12 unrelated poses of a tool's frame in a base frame.
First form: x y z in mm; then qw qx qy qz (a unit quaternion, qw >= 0).
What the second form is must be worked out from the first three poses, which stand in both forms.
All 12 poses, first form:
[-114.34 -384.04 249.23 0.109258 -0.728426 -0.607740 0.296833]
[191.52 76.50 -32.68 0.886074 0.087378 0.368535 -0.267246]
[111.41 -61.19 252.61 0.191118 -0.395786 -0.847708 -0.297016]
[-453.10 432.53 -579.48 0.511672 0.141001 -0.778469 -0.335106]
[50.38 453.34 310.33 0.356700 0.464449 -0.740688 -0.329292]
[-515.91 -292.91 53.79 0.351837 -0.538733 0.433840 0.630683]
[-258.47 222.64 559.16 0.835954 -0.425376 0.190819 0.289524]
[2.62 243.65 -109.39 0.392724 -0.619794 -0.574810 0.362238]
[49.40 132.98 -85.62 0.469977 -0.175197 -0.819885 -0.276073]
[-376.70 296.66 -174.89 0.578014 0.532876 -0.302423 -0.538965]
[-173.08 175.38 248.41 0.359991 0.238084 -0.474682 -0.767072]
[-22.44 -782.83 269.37 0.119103 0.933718 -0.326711 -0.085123]
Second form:
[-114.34 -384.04 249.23 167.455 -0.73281 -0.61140 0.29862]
[191.52 76.50 -32.68 55.232 0.18850 0.79504 -0.57653]
[111.41 -61.19 252.61 157.964 -0.40322 -0.86363 -0.30259]
[-453.10 432.53 -579.48 118.449 0.16411 -0.90606 -0.39003]
[50.38 453.34 310.33 138.205 0.49715 -0.79284 -0.35248]
[-515.91 -292.91 53.79 138.801 -0.57553 0.46347 0.67376]
[-258.47 222.64 559.16 66.569 -0.77510 0.34770 0.52756]
[2.62 243.65 -109.39 133.752 -0.67394 -0.62503 0.39388]
[49.40 132.98 -85.62 123.934 -0.19848 -0.92886 -0.31277]
[-376.70 296.66 -174.89 109.378 0.65301 -0.37060 -0.66047]
[-173.08 175.38 248.41 137.801 0.25519 -0.50879 -0.82220]
[-22.44 -782.83 269.37 166.319 0.94041 -0.32905 -0.08573]

